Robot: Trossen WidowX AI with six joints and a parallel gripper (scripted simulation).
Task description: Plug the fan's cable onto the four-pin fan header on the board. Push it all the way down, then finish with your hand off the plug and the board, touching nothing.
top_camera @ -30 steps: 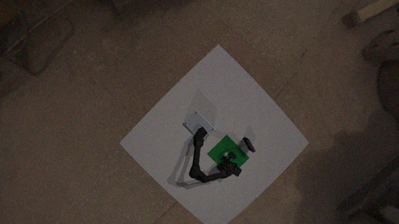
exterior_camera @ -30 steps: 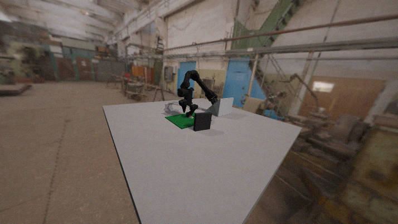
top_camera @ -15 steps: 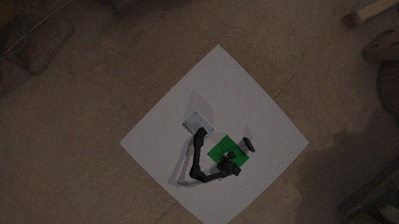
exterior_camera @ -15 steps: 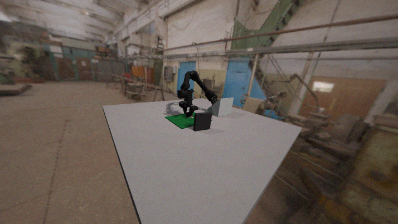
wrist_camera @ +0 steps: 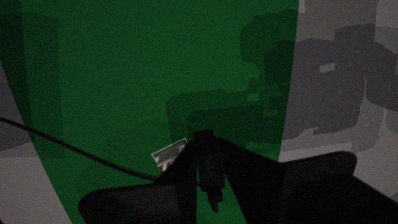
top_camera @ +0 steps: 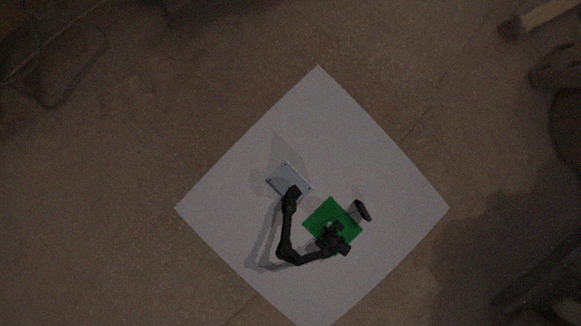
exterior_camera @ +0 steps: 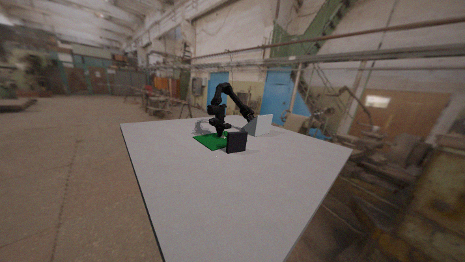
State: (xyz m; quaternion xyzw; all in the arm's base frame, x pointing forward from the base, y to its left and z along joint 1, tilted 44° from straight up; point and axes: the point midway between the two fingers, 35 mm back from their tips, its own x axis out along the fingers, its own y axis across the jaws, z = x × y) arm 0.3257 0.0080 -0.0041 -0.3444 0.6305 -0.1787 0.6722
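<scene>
The green board lies 10 mm ahead of my gripper tip, 40 mm to the left of it and 30 mm below it. Round my gripper tip: dark plug (10 mm behind, 10 mm above); black fan (10 mm ahead, 230 mm to the left, 40 mm above).
</scene>
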